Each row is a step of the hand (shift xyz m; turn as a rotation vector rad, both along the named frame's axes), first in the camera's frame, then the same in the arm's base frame.
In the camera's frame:
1: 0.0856 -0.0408 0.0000 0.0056 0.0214 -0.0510
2: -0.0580 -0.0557 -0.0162 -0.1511 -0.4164 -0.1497
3: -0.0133 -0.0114 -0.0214 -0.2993 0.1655 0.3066
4: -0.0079 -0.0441 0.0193 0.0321 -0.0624 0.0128
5: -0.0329 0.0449 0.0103 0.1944 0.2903 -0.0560
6: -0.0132 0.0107 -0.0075 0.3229 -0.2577 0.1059
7: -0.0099 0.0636 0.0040 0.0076 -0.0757 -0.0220
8: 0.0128 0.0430 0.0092 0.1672 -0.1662 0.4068
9: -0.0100 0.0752 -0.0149 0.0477 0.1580 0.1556
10: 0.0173 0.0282 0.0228 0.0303 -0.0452 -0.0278
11: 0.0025 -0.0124 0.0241 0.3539 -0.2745 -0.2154
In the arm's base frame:
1: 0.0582 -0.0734 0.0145 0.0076 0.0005 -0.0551
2: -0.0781 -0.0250 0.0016 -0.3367 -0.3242 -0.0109
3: -0.0197 -0.0097 -0.0168 -0.1528 0.3655 0.2325
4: -0.0238 -0.0278 0.0323 0.0029 -0.0634 0.0326
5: -0.0082 0.0558 -0.0052 0.2926 0.1385 -0.1429
6: -0.0080 0.0128 -0.0107 0.1882 -0.3333 0.1882
7: 0.0196 0.0591 -0.0168 -0.0293 -0.0735 0.0035
8: 0.0314 0.0329 -0.0049 0.1298 -0.0973 0.4413
9: 0.0221 0.0634 -0.0384 0.1323 0.1563 0.0975
10: 0.0308 0.0224 0.0128 0.0034 -0.0599 -0.0114
11: 0.0000 -0.0045 0.0268 0.1657 -0.4554 -0.1103

